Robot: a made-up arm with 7 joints. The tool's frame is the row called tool.
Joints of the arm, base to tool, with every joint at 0 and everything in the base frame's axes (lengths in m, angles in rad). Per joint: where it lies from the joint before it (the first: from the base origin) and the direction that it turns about. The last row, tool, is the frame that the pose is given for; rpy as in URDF.
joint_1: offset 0 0 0.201 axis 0 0 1
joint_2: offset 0 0 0 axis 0 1 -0.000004
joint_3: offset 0 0 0.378 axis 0 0 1
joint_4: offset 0.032 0 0 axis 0 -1 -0.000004
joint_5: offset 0.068 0 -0.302 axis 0 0.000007 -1
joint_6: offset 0 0 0 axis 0 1 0.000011
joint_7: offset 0.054 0 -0.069 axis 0 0.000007 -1
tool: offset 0 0 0 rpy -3.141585 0 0
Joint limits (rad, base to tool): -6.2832..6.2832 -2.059..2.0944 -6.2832..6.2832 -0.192..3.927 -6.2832..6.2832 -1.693..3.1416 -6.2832..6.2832
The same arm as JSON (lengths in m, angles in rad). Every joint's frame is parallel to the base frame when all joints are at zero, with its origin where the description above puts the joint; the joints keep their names.
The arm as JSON. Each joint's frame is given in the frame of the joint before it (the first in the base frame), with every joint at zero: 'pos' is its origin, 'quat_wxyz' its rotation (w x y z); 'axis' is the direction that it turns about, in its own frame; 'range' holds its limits. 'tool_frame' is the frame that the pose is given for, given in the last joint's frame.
{"length_unit": "m", "angle_unit": "rad", "joints": [
  {"joint": "joint_1", "pos": [0.0, 0.0, 0.201], "quat_wxyz": [1.0, 0.0, 0.0, 0.0], "axis": [0.0, 0.0, 1.0], "range": [-6.2832, 6.2832]},
  {"joint": "joint_2", "pos": [0.0, 0.0, 0.0], "quat_wxyz": [1.0, 0.0, 0.0, 0.0], "axis": [0.0, 1.0, 0.0], "range": [-2.059, 2.0944]},
  {"joint": "joint_3", "pos": [0.0, 0.0, 0.378], "quat_wxyz": [1.0, 0.0, 0.0, 0.0], "axis": [0.0, 0.0, 1.0], "range": [-6.2832, 6.2832]},
  {"joint": "joint_4", "pos": [0.032, 0.0, 0.0], "quat_wxyz": [1.0, 0.0, 0.0, 0.0], "axis": [0.0, -1.0, 0.0], "range": [-0.192, 3.927]},
  {"joint": "joint_5", "pos": [0.068, 0.0, -0.302], "quat_wxyz": [1.0, 0.0, 0.0, 0.0], "axis": [0.0, 0.0, -1.0], "range": [-6.2832, 6.2832]},
  {"joint": "joint_6", "pos": [0.0, 0.0, 0.0], "quat_wxyz": [1.0, 0.0, 0.0, 0.0], "axis": [0.0, 1.0, 0.0], "range": [-1.693, 3.1416]},
  {"joint": "joint_7", "pos": [0.054, 0.0, -0.069], "quat_wxyz": [1.0, 0.0, 0.0, 0.0], "axis": [0.0, 0.0, -1.0], "range": [-6.2832, 6.2832]}
], "tool_frame": {"pos": [0.0, 0.0, 0.0], "quat_wxyz": [0.000004, -1.000003, 0.0, 0.0]}}

